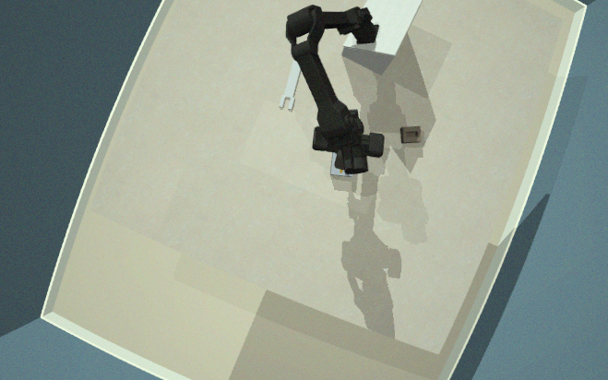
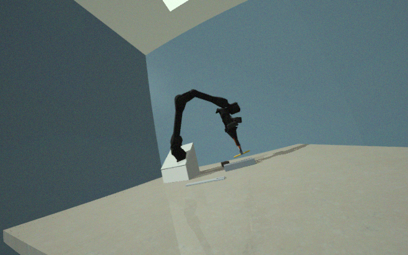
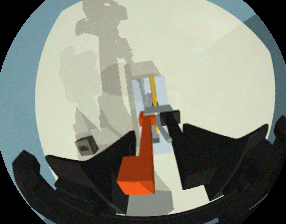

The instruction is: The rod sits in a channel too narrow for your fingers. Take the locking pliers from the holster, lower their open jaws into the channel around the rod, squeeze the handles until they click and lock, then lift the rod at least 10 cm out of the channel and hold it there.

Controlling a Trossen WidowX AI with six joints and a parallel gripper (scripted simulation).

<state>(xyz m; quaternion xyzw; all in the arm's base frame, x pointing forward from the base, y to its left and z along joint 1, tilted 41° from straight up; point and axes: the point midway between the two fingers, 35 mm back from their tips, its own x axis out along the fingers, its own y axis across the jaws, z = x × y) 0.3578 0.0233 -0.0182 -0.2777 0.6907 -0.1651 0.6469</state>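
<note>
Right now the thin yellow rod is 10 mm ahead of my gripper tip and 90 mm below it. From my gripper tip the other things lie so: orange handle (10 mm to the left); grey channel block (20 mm behind, 140 mm below); holster (130 mm behind, 200 mm to the left, 150 mm below).
</note>
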